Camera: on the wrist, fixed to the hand. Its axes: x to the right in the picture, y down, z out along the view.
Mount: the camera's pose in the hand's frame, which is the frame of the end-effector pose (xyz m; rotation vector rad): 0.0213 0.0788 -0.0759 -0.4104 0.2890 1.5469
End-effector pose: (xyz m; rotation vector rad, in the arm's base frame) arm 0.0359 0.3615 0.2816 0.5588 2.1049 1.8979
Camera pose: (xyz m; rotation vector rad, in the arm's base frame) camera -0.0071 0.3091 0.3701 -1.3125 -0.6535 -1.7338
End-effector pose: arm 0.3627 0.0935 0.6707 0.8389 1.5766 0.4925
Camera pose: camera 0.3073 0.1715 0.7279 1.5871 0.6989 2.0004
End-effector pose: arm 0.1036 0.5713 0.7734 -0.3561 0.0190 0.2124
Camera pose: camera 0.1093 0.6213 0.6740 -0.7241 0.5540 1.7105
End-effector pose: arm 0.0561 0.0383 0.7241 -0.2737 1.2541 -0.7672
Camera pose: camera 0.0174 0.0979 0.6382 0.4981 1.4468 0.8079
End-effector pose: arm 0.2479 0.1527 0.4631 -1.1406 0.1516 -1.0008
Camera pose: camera 0.2632 0.0896 0.3725 -0.8479 1.2901 0.2978
